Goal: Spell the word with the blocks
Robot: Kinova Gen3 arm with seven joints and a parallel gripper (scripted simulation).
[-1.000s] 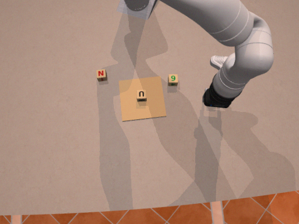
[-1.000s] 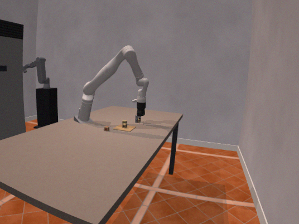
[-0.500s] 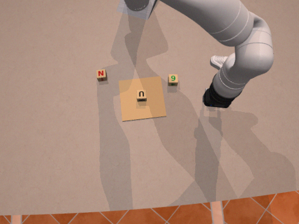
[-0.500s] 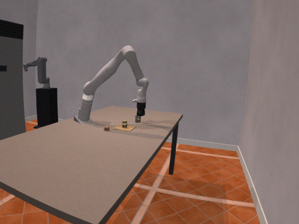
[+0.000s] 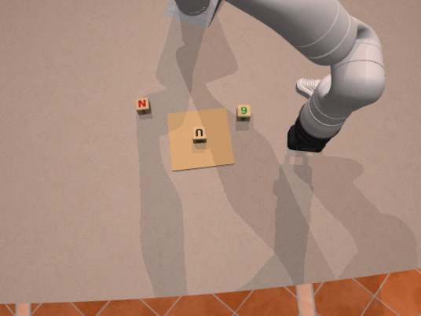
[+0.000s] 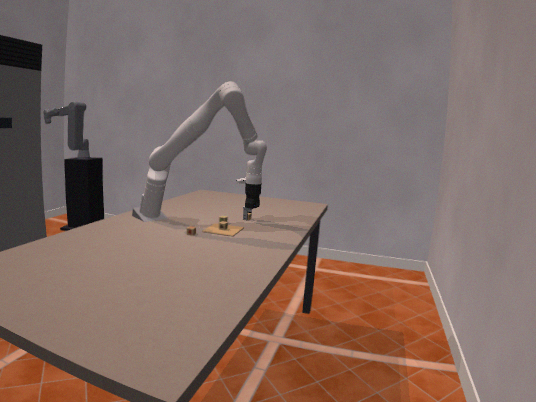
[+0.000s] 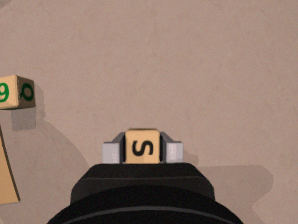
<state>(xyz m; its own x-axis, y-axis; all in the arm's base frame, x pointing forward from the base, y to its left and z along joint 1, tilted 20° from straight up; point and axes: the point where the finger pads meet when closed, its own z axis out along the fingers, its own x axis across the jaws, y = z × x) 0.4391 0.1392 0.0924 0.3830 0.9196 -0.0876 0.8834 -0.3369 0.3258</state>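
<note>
My gripper is now 80 mm past the U block and 210 mm to the left of it. From my hand the other things lie so: mat: 70 mm behind, 210 mm to the right, 20 mm below; S block: right at my hand; green 9 block: 100 mm behind, 100 mm to the right.
</note>
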